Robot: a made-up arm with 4 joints. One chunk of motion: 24 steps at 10 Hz.
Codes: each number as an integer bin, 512 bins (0 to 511) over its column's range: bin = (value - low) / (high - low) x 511, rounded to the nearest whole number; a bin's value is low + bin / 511 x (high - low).
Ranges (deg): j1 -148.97..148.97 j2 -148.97..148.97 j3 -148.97..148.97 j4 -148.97..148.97
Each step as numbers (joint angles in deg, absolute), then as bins.
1 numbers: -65.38 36.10 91.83 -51.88
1 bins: 143 317 413 167
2 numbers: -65.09 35.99 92.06 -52.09
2 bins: 144 317 413 166
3 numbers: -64.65 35.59 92.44 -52.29
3 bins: 145 317 414 166
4 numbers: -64.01 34.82 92.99 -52.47
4 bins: 146 315 415 166
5 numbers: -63.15 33.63 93.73 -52.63
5 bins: 147 313 416 165
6 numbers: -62.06 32.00 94.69 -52.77
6 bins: 149 310 418 165
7 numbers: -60.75 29.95 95.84 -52.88
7 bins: 151 307 420 165
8 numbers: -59.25 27.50 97.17 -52.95
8 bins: 154 303 422 165
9 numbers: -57.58 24.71 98.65 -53.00
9 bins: 157 298 425 165
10 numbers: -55.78 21.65 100.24 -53.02
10 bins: 160 293 427 165
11 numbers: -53.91 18.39 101.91 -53.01
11 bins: 163 287 430 165
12 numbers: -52.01 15.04 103.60 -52.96
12 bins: 166 281 433 165
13 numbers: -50.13 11.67 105.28 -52.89
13 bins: 170 276 436 165
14 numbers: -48.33 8.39 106.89 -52.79
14 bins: 173 270 439 165
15 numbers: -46.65 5.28 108.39 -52.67
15 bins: 175 265 441 165
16 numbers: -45.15 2.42 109.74 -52.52
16 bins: 178 260 444 165
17 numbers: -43.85 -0.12 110.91 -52.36
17 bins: 180 255 446 166
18 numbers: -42.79 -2.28 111.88 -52.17
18 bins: 182 252 447 166
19 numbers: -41.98 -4.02 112.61 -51.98
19 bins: 183 249 449 166
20 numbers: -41.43 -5.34 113.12 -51.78
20 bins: 184 246 450 167
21 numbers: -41.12 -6.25 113.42 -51.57
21 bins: 185 245 450 167
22 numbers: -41.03 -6.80 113.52 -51.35
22 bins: 185 244 450 167
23 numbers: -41.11 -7.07 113.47 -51.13
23 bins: 185 243 450 168
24 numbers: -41.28 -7.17 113.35 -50.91
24 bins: 185 243 450 168
